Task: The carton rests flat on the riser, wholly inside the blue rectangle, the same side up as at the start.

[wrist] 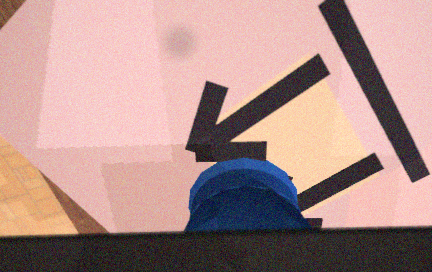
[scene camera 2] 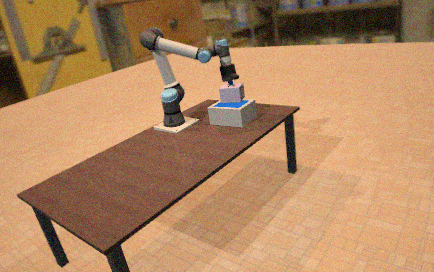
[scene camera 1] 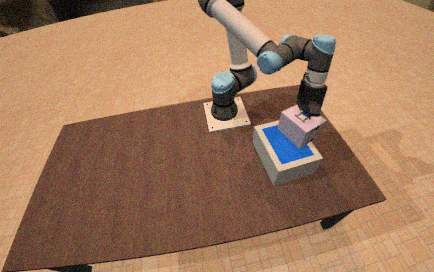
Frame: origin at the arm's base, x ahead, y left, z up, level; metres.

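Seen in the pictures: hand, tool point: (wrist: pixel 237 176) (scene camera 1: pixel 305 116); arm's base, link origin: (scene camera 2: pixel 174 123) (scene camera 1: pixel 224 111).
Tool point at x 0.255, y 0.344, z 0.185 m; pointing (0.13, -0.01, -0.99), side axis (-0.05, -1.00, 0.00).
Note:
Pixels of each thing's top centre, then the offset from my tool point to it. Level surfaces: height alone.
- pink carton, top centre: (wrist: pixel 292 158) (scene camera 1: pixel 303 115) (scene camera 2: pixel 231 85) dx +0.014, dy -0.014, dz +0.016 m
- riser, top centre: (scene camera 1: pixel 286 141) (scene camera 2: pixel 231 103) dx +0.062, dy -0.076, dz -0.085 m
- blue rectangle, top centre: (scene camera 1: pixel 286 141) (scene camera 2: pixel 231 103) dx +0.062, dy -0.076, dz -0.085 m
- brown table, surface height: dz -0.206 m
The pink carton (scene camera 1: pixel 294 131) (scene camera 2: pixel 231 93) (wrist: pixel 100 100) is upright, with black arrow marks on its top face. It is over the back right part of the riser (scene camera 1: pixel 297 171) (scene camera 2: pixel 224 117). It covers part of the blue rectangle (scene camera 1: pixel 281 146) (scene camera 2: pixel 230 105) and reaches out past the rectangle's back right side. Whether its underside touches the riser or is slightly above it, I cannot tell. My suction gripper (scene camera 1: pixel 306 113) (scene camera 2: pixel 230 84) (wrist: pixel 243 172) has its blue cup against the carton's top, beside the arrows, and is shut on the carton.
The arm's base plate (scene camera 1: pixel 228 127) (scene camera 2: pixel 191 122) stands on the brown table (scene camera 1: pixel 150 185) (scene camera 2: pixel 125 175), left of the riser in scene camera 1. The table's right edge lies close behind the carton. Shelves stand in the far background of scene camera 2.

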